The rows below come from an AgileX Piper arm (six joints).
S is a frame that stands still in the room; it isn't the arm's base.
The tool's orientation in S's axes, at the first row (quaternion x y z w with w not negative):
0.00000, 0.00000, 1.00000, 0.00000
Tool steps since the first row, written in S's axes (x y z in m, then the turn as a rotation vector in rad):
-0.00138, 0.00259, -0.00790, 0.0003, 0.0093, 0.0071
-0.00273, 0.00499, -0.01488, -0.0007, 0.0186, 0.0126
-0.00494, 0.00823, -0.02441, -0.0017, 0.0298, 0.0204
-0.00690, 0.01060, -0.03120, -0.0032, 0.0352, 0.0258
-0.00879, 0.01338, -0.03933, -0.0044, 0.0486, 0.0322
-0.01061, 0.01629, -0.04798, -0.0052, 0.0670, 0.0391
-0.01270, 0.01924, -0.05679, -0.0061, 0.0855, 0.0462
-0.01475, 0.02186, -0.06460, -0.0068, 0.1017, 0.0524
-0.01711, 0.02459, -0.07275, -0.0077, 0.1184, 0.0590
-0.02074, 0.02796, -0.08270, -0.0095, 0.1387, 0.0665
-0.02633, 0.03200, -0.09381, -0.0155, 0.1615, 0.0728
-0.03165, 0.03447, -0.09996, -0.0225, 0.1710, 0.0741
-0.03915, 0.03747, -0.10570, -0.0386, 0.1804, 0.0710
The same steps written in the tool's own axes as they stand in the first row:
0.00138, -0.00259, -0.00790, -0.0003, -0.0093, 0.0071
0.00273, -0.00499, -0.01488, 0.0007, -0.0186, 0.0126
0.00494, -0.00823, -0.02441, 0.0017, -0.0298, 0.0204
0.00690, -0.01060, -0.03120, 0.0032, -0.0352, 0.0258
0.00879, -0.01338, -0.03933, 0.0044, -0.0486, 0.0322
0.01061, -0.01629, -0.04798, 0.0052, -0.0670, 0.0391
0.01270, -0.01924, -0.05679, 0.0061, -0.0855, 0.0462
0.01475, -0.02186, -0.06460, 0.0068, -0.1017, 0.0524
0.01711, -0.02459, -0.07275, 0.0077, -0.1184, 0.0590
0.02074, -0.02796, -0.08270, 0.0095, -0.1387, 0.0665
0.02633, -0.03200, -0.09381, 0.0155, -0.1615, 0.0728
0.03165, -0.03447, -0.09996, 0.0225, -0.1710, 0.0741
0.03915, -0.03747, -0.10570, 0.0386, -0.1804, 0.0710

